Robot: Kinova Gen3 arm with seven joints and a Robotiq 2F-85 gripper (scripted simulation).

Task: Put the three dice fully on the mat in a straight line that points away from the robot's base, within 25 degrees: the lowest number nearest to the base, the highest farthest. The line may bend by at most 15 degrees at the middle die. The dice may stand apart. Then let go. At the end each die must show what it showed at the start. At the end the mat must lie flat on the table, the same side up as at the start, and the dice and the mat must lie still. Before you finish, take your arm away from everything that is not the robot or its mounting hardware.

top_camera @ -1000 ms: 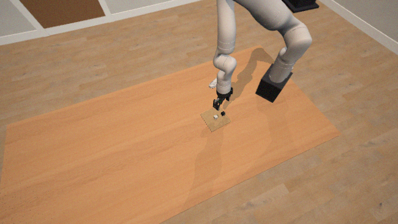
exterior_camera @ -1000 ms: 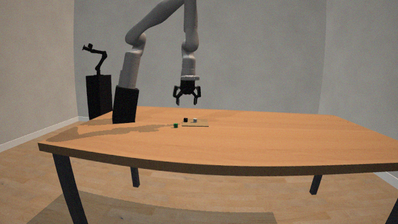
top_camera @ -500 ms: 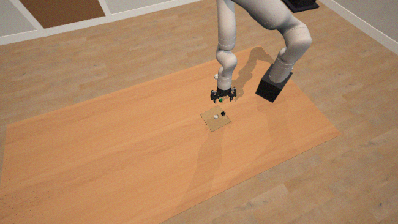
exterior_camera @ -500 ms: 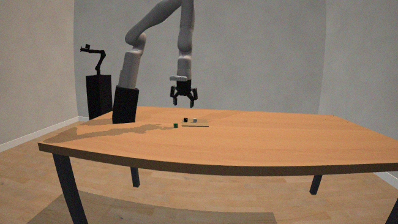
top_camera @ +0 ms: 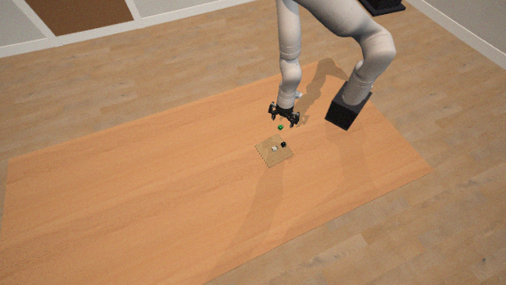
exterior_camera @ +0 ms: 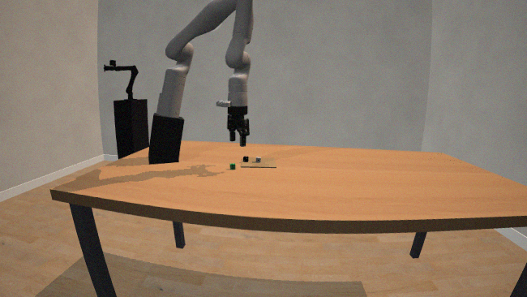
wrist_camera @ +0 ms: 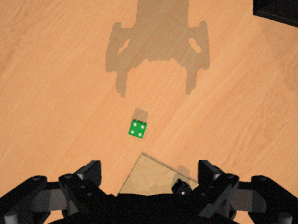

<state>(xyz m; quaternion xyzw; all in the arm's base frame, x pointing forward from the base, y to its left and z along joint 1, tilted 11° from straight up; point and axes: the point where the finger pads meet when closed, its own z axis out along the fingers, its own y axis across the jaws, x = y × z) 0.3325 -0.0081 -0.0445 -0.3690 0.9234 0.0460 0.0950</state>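
My gripper is now 90 mm above the green die, 30 mm to the left of it and 10 mm past it. Round my hand: white die: 90 mm to the left, 90 mm below, 60 mm ahead; black die: 90 mm below, 80 mm to the left, 10 mm ahead; tan mat: 100 mm below, 90 mm to the left, 60 mm ahead.
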